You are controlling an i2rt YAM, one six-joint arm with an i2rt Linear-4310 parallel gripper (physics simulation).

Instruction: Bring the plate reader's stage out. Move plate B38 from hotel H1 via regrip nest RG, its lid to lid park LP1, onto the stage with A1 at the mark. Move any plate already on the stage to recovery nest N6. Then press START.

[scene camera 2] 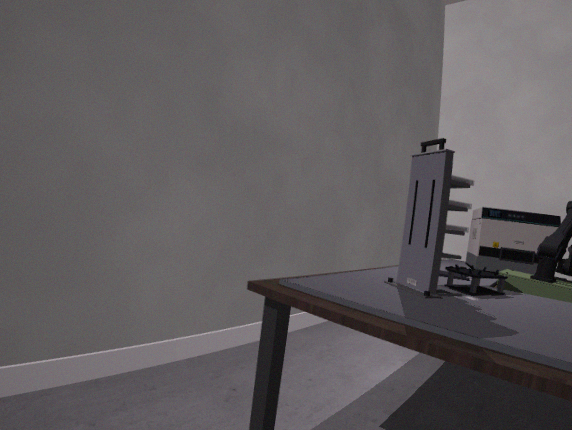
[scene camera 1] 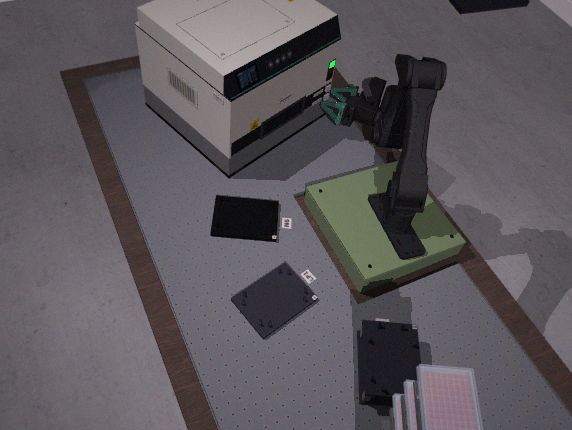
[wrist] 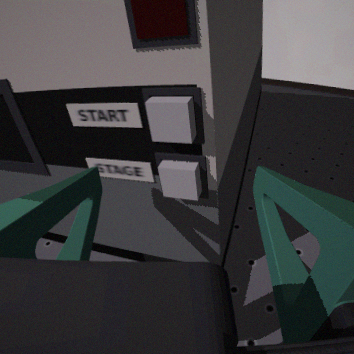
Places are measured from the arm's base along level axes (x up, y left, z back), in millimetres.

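Pixels of known places: gripper, between the fingertips: (scene camera 1: 326, 96) (wrist: 177, 177); arm's base, origin of its link: (scene camera 2: 543, 279) (scene camera 1: 395, 225).
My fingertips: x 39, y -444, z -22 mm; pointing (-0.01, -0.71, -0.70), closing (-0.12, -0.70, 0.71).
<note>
For each thing: its top centre in the pictures, then the offset to it from my fingertips. "spot": a spot on its surface instead.
- plate reader's, centre of its top: (scene camera 1: 241, 12) (scene camera 2: 513, 212) dx +243, dy -87, dz -237 mm
- STAGE button, centre of its top: (wrist: 179, 161) dx +7, dy -3, dz +0 mm
- START button, centre of its top: (wrist: 170, 96) dx +39, dy -3, dz +0 mm
- reader's dark door, centre of its top: (scene camera 1: 283, 110) (scene camera 2: 517, 251) dx +43, dy +72, dz -159 mm
- Nest N6, centre of its top: (scene camera 1: 245, 215) dx -69, dy +300, dz -325 mm
- grey park plate, centre of its top: (scene camera 1: 275, 296) (scene camera 2: 448, 270) dx -67, dy +537, dz -324 mm
- raised black nest, centre of its top: (scene camera 1: 394, 355) (scene camera 2: 478, 267) dx -11, dy +760, dz -141 mm
- top handle, a spot on its surface: (scene camera 2: 433, 144) spot: dx +340, dy +1009, dz -236 mm
My gripper (scene camera 1: 327, 98) (wrist: 177, 177) is open and empty at the right end of the plate reader's (scene camera 1: 185, 70) (scene camera 2: 507, 234) front. In the wrist view its fingertips stand either side of the STAGE button (wrist: 180, 181), below the START button (wrist: 170, 120). The reader's dark door (scene camera 1: 283, 120) looks shut; no stage shows outside. Nest N6 (scene camera 1: 245, 218) and a grey park plate (scene camera 1: 275, 300), probably LP1, hold no plate. The raised black nest (scene camera 1: 390, 357) (scene camera 2: 475, 273), probably RG, looks empty. Hotel H1 (scene camera 2: 422, 215) holds several pink-welled plates (scene camera 1: 447, 395); which is B38 cannot be told.
The arm stands on a green base block (scene camera 1: 340, 225), right of the nests. A green light (scene camera 1: 332, 64) glows on the reader's front. The hotel's tall back panel and top handle (scene camera 2: 433, 144) stand near the table's far end. The table has a brown wooden edge (scene camera 1: 120, 200).
</note>
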